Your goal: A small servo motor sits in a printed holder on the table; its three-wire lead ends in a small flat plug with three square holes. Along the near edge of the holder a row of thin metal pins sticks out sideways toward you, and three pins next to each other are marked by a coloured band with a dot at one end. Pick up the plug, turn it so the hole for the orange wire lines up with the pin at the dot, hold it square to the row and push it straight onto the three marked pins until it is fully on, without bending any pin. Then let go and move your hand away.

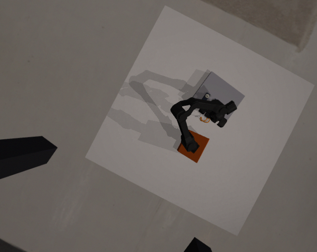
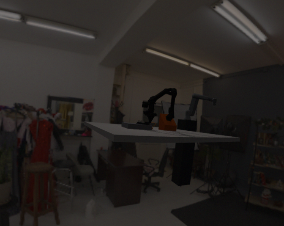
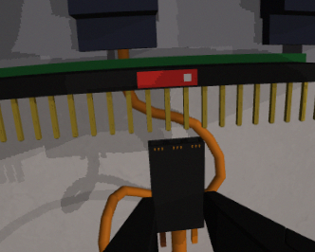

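My gripper tip is now 5 cm short of the red band. The rest, counted from my gripper tip: white dot 5 cm ahead; grey printed holder 20 cm ahead, 2 cm to the left, 5 cm below; black pin strip 5 cm ahead, 2 cm to the left, 1 cm below.
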